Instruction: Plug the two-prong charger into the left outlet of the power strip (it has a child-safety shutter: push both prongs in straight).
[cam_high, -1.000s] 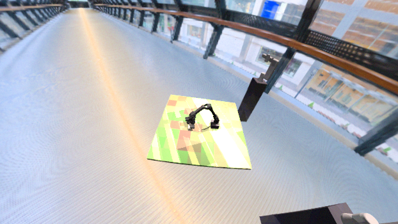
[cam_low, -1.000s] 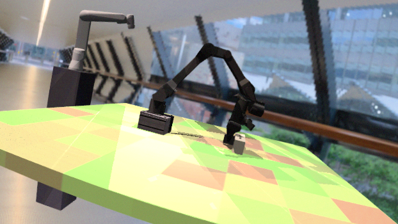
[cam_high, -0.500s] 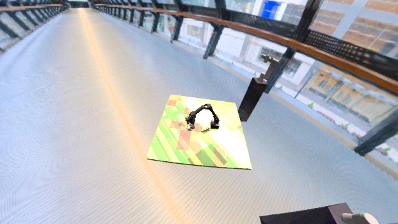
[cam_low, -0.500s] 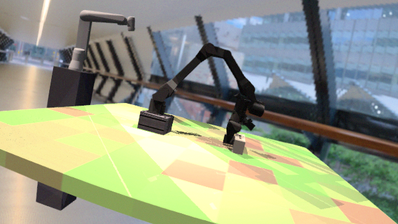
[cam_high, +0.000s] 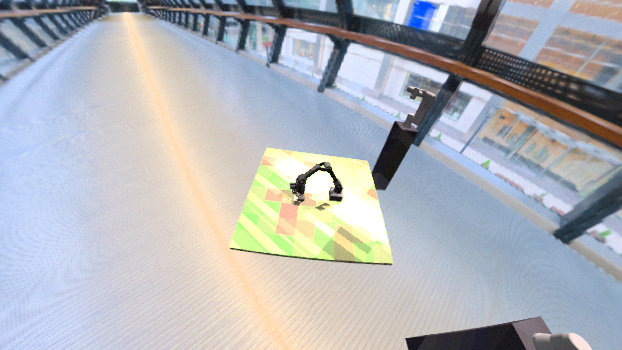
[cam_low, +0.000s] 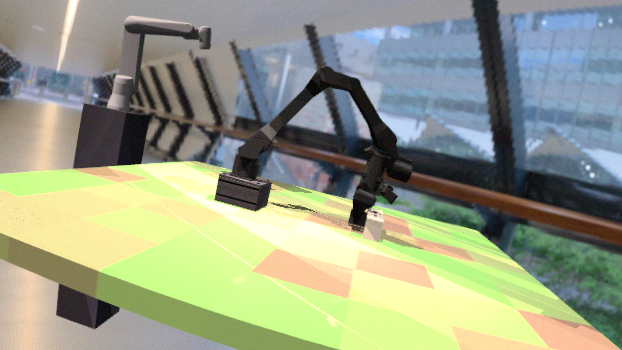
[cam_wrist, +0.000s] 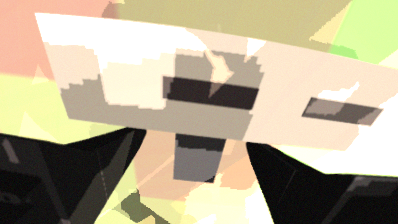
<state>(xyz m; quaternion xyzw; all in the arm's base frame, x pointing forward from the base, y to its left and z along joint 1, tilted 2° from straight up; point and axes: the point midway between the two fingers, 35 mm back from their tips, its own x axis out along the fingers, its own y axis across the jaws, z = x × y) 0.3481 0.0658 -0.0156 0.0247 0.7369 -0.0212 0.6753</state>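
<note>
Right now my gripper tip is 20 mm short of the grey charger and 10 mm below it.
</note>
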